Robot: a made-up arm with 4 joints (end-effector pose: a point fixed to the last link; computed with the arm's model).
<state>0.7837 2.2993 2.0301 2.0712</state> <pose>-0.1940 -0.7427 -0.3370 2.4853 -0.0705 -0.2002</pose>
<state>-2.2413 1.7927 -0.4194 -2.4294</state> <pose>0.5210 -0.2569 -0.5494 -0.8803 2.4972 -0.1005</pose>
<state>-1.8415 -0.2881 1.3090 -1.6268</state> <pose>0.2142 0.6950 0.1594 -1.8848 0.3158 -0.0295</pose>
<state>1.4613 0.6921 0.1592 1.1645</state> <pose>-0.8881 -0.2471 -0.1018 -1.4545 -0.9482 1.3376</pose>
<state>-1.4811 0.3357 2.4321 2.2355</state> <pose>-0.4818 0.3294 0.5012 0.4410 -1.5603 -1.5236</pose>
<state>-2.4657 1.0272 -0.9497 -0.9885</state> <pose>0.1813 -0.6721 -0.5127 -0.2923 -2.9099 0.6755</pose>
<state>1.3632 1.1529 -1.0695 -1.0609</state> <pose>-0.4503 -0.6455 0.5968 0.3090 -0.3809 0.3542</pose>
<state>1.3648 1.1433 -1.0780 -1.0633</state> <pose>-0.4463 -0.6510 0.5933 0.3206 -0.3762 0.3504</pose>
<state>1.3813 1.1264 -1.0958 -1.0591</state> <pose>-0.4432 -0.6619 0.5815 0.3382 -0.3800 0.3553</pose>
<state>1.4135 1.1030 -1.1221 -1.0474</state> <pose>-0.4412 -0.6777 0.5611 0.3606 -0.3942 0.3709</pose>
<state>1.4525 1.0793 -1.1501 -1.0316</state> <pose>-0.4396 -0.6941 0.5374 0.3817 -0.4147 0.3936</pose>
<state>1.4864 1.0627 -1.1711 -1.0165</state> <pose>-0.4392 -0.7060 0.5182 0.3947 -0.4352 0.4161</pose>
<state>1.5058 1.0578 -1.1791 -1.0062</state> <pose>-0.4410 -0.7102 0.5087 0.3960 -0.4500 0.4311</pose>
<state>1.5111 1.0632 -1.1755 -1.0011</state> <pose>-0.4451 -0.7077 0.5085 0.3875 -0.4582 0.4377</pose>
